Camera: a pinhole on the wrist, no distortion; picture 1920 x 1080 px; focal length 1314.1 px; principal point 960.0 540.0 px. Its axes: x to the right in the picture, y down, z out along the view. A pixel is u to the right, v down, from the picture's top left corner.
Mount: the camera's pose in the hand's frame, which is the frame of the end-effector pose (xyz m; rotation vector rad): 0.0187 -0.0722 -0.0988 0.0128 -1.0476 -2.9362
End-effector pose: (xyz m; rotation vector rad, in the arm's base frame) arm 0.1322 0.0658 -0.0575 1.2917 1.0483 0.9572
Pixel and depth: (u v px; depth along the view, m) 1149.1 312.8 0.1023
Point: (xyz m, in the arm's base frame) 0.1032 0.0763 -0.0515
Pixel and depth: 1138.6 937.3 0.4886
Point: 0.4806 -0.0772 0.0636
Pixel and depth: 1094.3 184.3 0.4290
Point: 0.2841 0.0071 0.2308
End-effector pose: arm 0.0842 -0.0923 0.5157 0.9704 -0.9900 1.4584
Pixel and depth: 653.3 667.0 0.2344
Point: 0.0231 -0.1666 0.6088
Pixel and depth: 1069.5 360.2 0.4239
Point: -0.1417 -0.3017 0.5373
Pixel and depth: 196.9 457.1 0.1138
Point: 0.0685 -0.0522 0.5884
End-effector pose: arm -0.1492 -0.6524 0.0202 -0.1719 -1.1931 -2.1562
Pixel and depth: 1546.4 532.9 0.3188
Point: -0.0011 -0.5202 0.1424
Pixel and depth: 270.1 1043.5 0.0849
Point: -0.2209 -0.6769 0.0085
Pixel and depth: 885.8 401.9 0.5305
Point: -0.0473 -0.5643 0.4131
